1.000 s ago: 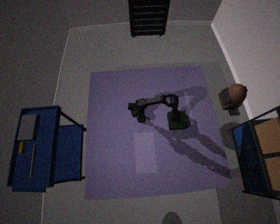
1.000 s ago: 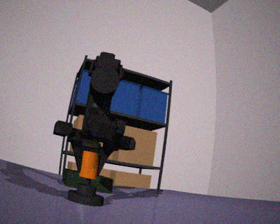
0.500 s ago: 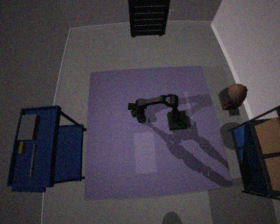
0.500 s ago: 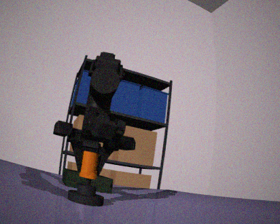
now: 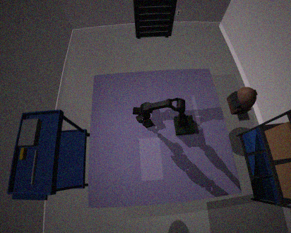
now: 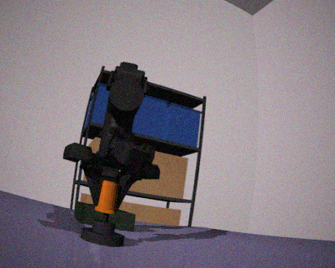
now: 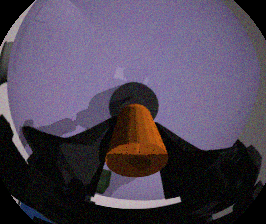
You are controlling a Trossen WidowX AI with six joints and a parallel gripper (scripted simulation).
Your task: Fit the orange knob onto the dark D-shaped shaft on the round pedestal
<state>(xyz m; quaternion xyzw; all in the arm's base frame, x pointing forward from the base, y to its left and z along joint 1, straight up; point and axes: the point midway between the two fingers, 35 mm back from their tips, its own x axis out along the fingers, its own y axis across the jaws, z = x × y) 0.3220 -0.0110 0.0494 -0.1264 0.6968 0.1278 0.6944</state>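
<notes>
My gripper tip is now 2 cm below the orange knob. From my gripper tip the other things lie so: dark pedestal: 4 cm below.
</notes>
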